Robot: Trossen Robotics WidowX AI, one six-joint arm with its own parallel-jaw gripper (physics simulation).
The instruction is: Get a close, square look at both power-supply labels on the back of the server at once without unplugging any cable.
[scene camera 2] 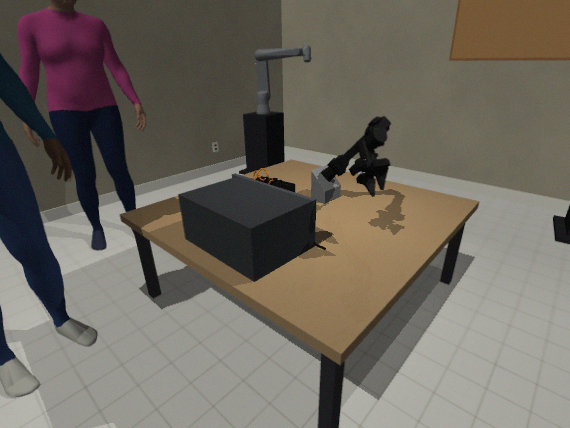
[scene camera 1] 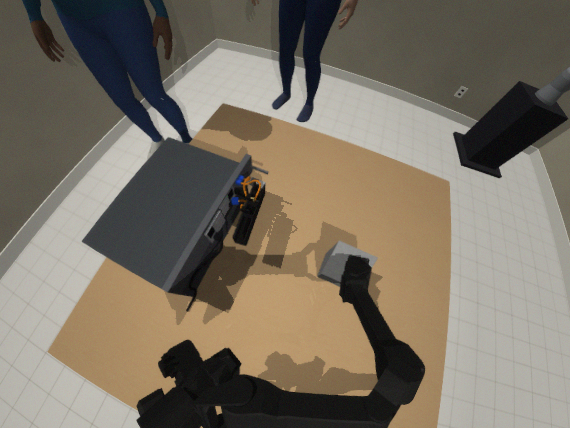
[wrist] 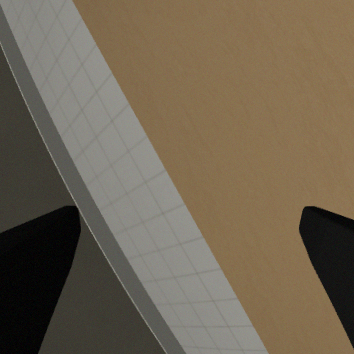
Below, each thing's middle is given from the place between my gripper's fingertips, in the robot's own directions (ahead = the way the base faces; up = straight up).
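Labels:
From the black block (scene camera 1: 243, 230), my hand is 60 mm above it and 480 mm to the left of it.

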